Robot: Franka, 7 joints.
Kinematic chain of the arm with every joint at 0, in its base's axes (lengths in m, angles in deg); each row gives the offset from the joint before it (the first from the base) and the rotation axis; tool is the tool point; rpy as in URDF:
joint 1: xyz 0 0 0.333 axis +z
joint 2: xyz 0 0 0 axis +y
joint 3: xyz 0 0 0.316 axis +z
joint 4: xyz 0.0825 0 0 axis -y
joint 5: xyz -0.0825 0 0.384 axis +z
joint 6: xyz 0 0 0 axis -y
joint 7: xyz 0.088 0 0 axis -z
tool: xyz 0 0 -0.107 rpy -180 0 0
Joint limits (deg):
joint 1: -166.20..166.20
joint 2: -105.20..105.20
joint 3: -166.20..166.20
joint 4: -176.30..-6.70
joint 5: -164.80..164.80
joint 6: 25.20..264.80
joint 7: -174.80..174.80
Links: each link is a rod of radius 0.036 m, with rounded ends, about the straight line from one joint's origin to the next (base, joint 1, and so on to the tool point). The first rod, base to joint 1, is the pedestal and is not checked.
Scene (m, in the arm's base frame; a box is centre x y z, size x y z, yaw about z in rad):
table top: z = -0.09
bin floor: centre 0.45 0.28 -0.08 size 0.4 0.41 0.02 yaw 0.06
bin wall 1: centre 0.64 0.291 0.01 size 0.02 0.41 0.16 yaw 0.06
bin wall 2: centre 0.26 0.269 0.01 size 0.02 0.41 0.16 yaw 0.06
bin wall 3: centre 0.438 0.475 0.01 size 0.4 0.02 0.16 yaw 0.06
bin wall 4: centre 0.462 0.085 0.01 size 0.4 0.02 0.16 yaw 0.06
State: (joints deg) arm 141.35 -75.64 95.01 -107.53 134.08 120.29 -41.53
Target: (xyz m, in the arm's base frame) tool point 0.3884 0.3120 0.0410
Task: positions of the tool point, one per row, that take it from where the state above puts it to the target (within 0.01 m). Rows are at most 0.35 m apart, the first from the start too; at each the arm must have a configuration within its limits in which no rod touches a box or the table.
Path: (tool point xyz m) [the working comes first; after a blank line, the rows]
Joints at the target: 45.18 40.97 -6.16 -123.13 135.15 137.41 -41.53
Straight joint move there: touches bin wall 3.

1: -0.3688 -0.5045 0.4988
2: -0.5028 -0.2337 0.6225
3: -0.4938 0.0913 0.6674
4: -0.3328 0.3702 0.6310
5: -0.0709 0.5158 0.5284
6: 0.2008 0.4886 0.3887
7: 0.3884 0.3120 0.2469
8: 0.3957 0.3188 0.1820
9: 0.3959 0.3191 0.1130
10: 0.3884 0.3120 0.0410

